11 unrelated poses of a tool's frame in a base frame.
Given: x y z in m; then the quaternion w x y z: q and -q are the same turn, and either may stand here.
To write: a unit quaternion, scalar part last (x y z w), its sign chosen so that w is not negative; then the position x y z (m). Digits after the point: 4 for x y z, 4 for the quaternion.
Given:
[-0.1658 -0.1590 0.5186 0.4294 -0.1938 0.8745 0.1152]
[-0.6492 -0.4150 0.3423 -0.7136 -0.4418 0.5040 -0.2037]
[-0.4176 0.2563 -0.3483 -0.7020 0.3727 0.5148 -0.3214]
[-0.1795 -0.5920 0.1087 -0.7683 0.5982 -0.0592 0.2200]
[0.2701 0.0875 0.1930 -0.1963 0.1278 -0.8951 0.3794]
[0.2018 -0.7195 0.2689 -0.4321 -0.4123 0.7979 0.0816]
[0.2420 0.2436 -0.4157 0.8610 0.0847 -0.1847 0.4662]
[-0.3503 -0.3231 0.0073 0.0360 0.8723 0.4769 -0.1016]
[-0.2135 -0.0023 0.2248 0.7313 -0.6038 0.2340 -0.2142]
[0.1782 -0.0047 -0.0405 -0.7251 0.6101 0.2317 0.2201]
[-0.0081 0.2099 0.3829 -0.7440 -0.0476 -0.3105 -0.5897]
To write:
[-0.1938 0.8745 0.1152 0.4294 -0.1658 -0.1590 0.5186]
[0.4418 -0.5040 0.2037 0.7136 -0.6492 -0.4150 0.3423]
[-0.3727 -0.5148 0.3214 0.7020 -0.4176 0.2563 -0.3483]
[-0.5982 0.0592 -0.2200 0.7683 -0.1795 -0.5920 0.1087]
[-0.1278 0.8951 -0.3794 0.1963 0.2701 0.0875 0.1930]
[0.4123 -0.7979 -0.0816 0.4321 0.2018 -0.7195 0.2689]
[0.0847 -0.1847 0.4662 0.8610 0.2420 0.2436 -0.4157]
[0.8723 0.4769 -0.1016 0.0360 -0.3503 -0.3231 0.0073]
[-0.6038 0.2340 -0.2142 0.7313 -0.2135 -0.0023 0.2248]
[-0.6101 -0.2317 -0.2201 0.7251 0.1782 -0.0047 -0.0405]
[0.0476 0.3105 0.5897 0.7440 -0.0081 0.2099 0.3829]

